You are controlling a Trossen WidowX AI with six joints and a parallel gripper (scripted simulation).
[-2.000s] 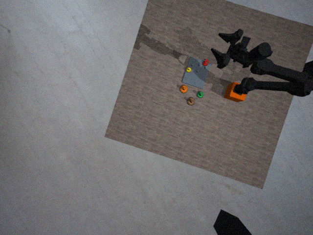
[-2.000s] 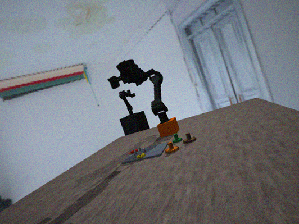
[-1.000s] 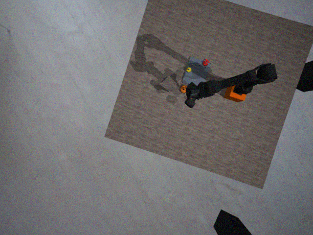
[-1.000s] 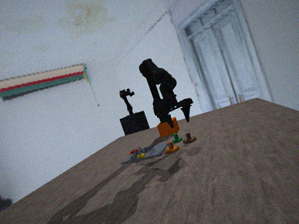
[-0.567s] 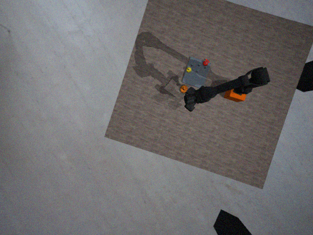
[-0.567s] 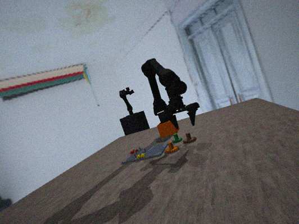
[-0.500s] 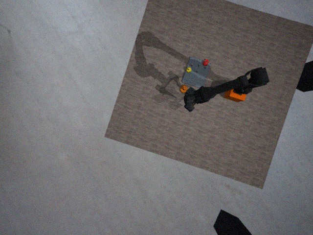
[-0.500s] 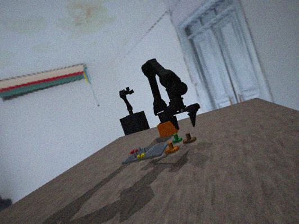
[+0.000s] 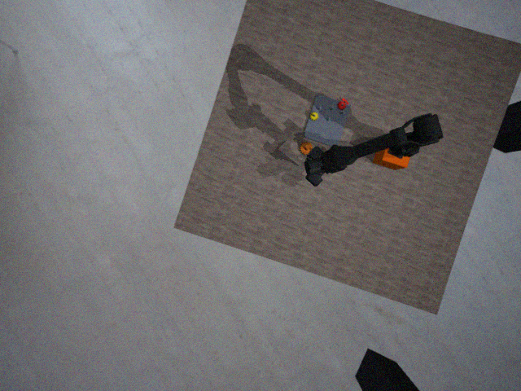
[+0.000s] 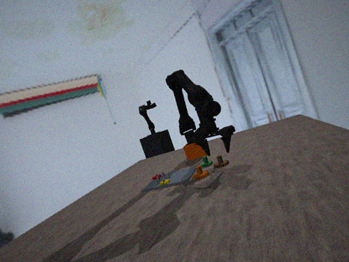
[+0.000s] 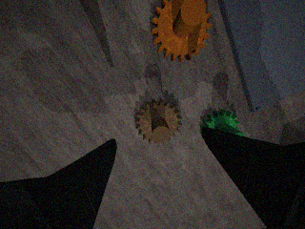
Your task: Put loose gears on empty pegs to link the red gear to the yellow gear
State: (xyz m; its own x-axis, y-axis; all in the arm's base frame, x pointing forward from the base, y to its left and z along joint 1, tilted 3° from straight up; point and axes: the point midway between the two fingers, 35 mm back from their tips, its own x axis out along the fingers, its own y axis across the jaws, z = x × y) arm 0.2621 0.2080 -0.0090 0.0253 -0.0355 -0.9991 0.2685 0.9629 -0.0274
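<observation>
Right now my gripper tip is 30 mm above the brown gear. The rest, counted from my gripper tip: green gear 80 mm to the right, 50 mm behind, 30 mm below; yellow gear 210 mm to the right, 120 mm ahead, 30 mm below; orange gear 90 mm ahead, 70 mm to the right, 30 mm below.
</observation>
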